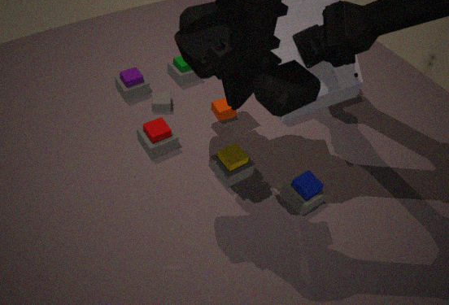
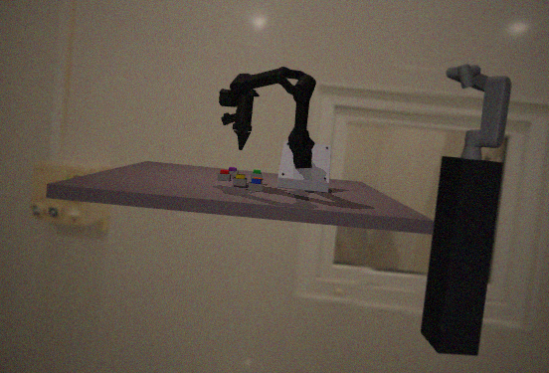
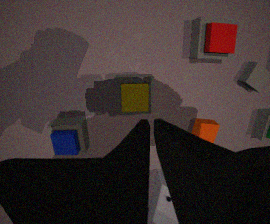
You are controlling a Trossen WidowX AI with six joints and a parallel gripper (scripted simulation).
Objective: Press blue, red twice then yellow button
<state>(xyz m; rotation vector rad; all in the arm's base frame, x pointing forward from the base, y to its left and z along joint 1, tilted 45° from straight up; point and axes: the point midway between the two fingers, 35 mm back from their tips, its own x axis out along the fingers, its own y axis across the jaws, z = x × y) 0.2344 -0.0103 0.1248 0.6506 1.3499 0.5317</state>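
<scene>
The yellow button lies 10 cm below my gripper tip, 1 cm to the left of it and 1 cm behind it. Also, from my gripper tip: red button 10 cm to the right, 10 cm below, 6 cm ahead; then orange block 12 cm below, 10 cm to the right, 8 cm behind; then blue button 10 cm to the left, 10 cm below, 7 cm behind.
</scene>
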